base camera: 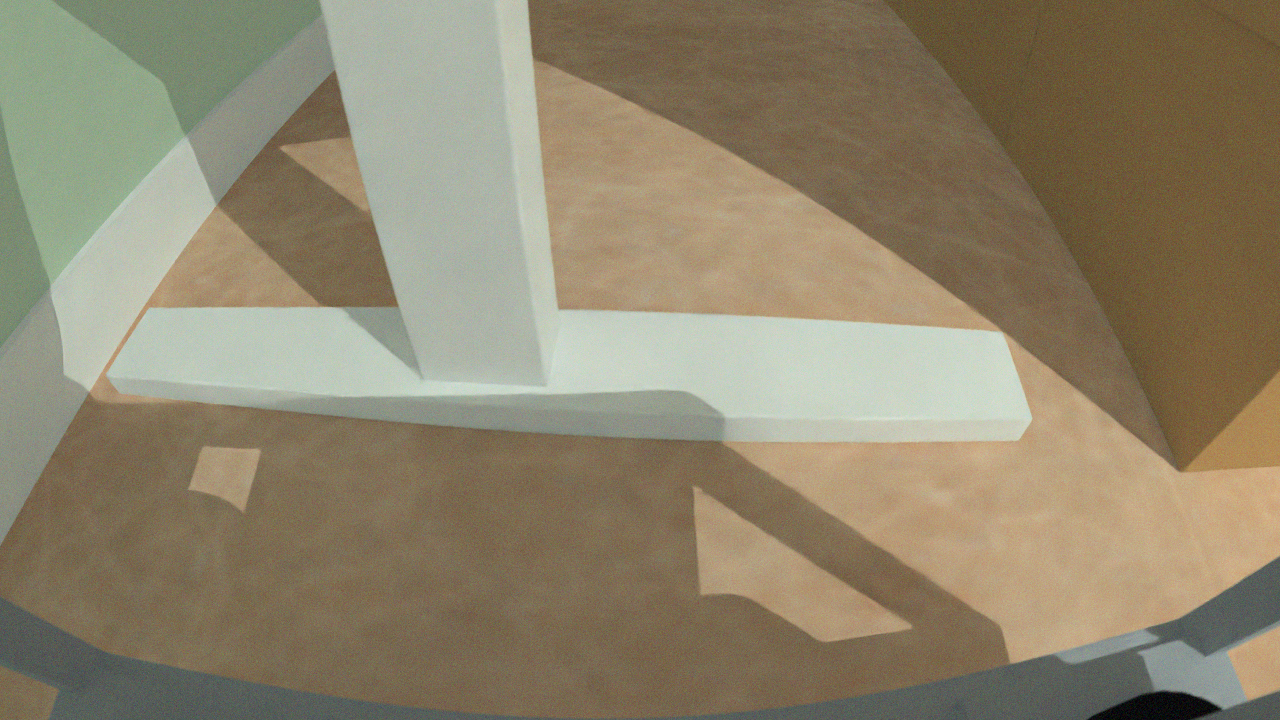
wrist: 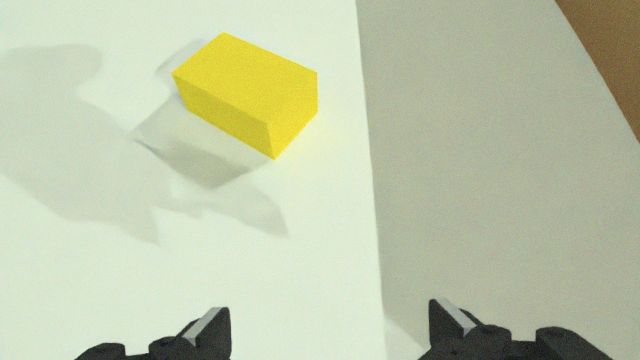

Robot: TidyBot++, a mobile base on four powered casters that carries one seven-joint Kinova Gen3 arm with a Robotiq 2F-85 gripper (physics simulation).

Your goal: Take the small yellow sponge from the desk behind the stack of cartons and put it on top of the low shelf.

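Places are measured from the arm's base along level axes (x right, y ahead, z up), in centimetres.
Pixels of known places: gripper, between the fingertips: [wrist: 329, 326].
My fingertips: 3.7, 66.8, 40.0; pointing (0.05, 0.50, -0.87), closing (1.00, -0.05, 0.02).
Ahead of a thing's pixels: the offset from my fingertips to its middle, as dx, dy, dz. "*": to the spot under its first point. Level surfaces: height alone.
The small yellow sponge @[-5.1, +19.7, -5.3] [wrist: 245, 87] is a block lying on the white desk top @[dz -7.6] [wrist: 310, 240], in the upper middle of the wrist view, turned at an angle and left of the line where the bright part of the surface meets a shaded part. My gripper [wrist: 329, 326] is open, its two dark fingertips wide apart at the bottom of the wrist view. The sponge is beyond the fingertips and a little to the left, not between them. In the base camera view a carton [base camera: 1145, 179] stands at the right. The low shelf does not show.
In the base camera view a pale upright leg @[* -12.2, -30.1, -63.6] [base camera: 447, 197] stands on a long pale foot bar [base camera: 805, 376] across the floor. A green wall [base camera: 107, 116] with a pale skirting board [base camera: 134, 241] is at the left. A brown carton surface shows at the wrist view's upper right [wrist: 610, 50].
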